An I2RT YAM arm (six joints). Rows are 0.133 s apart.
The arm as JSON. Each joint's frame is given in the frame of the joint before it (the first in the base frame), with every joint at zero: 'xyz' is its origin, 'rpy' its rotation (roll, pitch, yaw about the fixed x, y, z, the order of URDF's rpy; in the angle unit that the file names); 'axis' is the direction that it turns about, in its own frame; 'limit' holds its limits. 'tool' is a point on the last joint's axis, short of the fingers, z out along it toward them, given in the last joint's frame.
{
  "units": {
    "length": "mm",
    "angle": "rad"
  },
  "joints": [
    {
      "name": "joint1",
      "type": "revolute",
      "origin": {
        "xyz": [
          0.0,
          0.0,
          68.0
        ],
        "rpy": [
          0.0,
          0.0,
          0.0
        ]
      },
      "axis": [
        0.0,
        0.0,
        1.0
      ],
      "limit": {
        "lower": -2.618,
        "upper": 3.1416
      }
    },
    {
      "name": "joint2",
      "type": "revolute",
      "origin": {
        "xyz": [
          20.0,
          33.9,
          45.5
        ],
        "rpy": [
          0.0,
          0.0,
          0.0
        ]
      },
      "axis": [
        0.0,
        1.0,
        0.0
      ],
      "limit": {
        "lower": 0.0,
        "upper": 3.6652
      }
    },
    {
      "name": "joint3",
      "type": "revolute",
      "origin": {
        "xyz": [
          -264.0,
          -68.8,
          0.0
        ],
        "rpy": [
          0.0,
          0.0,
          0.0
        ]
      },
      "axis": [
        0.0,
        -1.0,
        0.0
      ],
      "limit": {
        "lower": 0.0,
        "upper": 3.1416
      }
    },
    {
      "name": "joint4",
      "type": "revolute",
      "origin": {
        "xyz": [
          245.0,
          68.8,
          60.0
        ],
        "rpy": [
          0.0,
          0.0,
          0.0
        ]
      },
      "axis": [
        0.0,
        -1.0,
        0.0
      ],
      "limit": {
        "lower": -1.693,
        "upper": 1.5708
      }
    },
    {
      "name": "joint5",
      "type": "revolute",
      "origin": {
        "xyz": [
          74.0,
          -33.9,
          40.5
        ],
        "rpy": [
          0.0,
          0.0,
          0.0
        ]
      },
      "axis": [
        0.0,
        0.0,
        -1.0
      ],
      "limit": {
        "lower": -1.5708,
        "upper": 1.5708
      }
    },
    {
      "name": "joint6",
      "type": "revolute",
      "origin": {
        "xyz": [
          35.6,
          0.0,
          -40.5
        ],
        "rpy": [
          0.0,
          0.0,
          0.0
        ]
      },
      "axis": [
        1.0,
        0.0,
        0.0
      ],
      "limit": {
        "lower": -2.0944,
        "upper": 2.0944
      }
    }
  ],
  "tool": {
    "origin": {
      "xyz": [
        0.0,
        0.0,
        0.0
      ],
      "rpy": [
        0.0,
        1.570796,
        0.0
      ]
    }
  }
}
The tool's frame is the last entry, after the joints.
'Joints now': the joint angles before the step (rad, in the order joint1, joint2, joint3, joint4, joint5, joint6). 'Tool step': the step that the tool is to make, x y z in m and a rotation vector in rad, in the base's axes. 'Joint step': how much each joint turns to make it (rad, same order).
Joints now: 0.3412, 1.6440, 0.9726, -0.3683, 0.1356, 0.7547
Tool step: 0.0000, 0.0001, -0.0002, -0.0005, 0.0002, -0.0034
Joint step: 0.0005, 0.0007, 0.0000, -0.0001, 0.0023, 0.0032
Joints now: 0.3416, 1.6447, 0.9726, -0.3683, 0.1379, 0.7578
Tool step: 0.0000, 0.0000, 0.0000, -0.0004, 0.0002, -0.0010
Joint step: 0.0001, 0.0001, 0.0002, -0.0005, 0.0008, 0.0008
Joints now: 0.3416, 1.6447, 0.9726, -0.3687, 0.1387, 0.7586
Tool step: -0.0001, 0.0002, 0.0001, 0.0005, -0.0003, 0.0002
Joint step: 0.0007, -0.0004, -0.0001, 0.0000, -0.0001, 0.0006
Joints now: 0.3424, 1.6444, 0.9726, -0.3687, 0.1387, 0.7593
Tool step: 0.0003, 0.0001, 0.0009, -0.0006, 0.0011, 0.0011
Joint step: -0.0001, -0.0001, 0.0041, -0.0053, -0.0004, -0.0011
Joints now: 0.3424, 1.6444, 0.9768, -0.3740, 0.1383, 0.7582
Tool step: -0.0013, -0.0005, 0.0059, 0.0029, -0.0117, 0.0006
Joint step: 0.0000, -0.0179, 0.0034, -0.0092, 0.0007, -0.0012
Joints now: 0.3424, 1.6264, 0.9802, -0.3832, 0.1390, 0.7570
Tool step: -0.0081, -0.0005, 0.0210, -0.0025, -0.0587, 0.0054
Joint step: 0.0095, -0.0742, -0.0008, -0.0178, 0.0210, -0.0087
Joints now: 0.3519, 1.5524, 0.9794, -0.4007, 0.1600, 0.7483
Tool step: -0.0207, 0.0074, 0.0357, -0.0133, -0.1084, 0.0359
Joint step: 0.0534, -0.1292, 0.0014, -0.0314, 0.0523, -0.0180
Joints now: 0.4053, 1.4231, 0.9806, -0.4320, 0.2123, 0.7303
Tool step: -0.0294, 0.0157, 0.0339, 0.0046, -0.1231, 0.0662
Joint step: 0.1012, -0.1302, -0.0010, -0.0145, 0.0604, -0.0091
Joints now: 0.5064, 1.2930, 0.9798, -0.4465, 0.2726, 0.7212
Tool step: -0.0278, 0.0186, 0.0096, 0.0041, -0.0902, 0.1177
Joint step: 0.1169, -0.0850, -0.0483, 0.0518, 0.0287, -0.0359
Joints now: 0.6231, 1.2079, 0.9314, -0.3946, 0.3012, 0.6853
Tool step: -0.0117, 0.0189, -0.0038, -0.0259, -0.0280, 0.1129
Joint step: 0.0838, 0.0019, -0.0209, 0.0437, 0.0001, -0.0498
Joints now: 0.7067, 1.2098, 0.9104, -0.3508, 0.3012, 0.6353
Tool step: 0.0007, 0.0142, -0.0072, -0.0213, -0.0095, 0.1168
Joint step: 0.0308, 0.0374, -0.0075, 0.0574, -0.0554, -0.0721
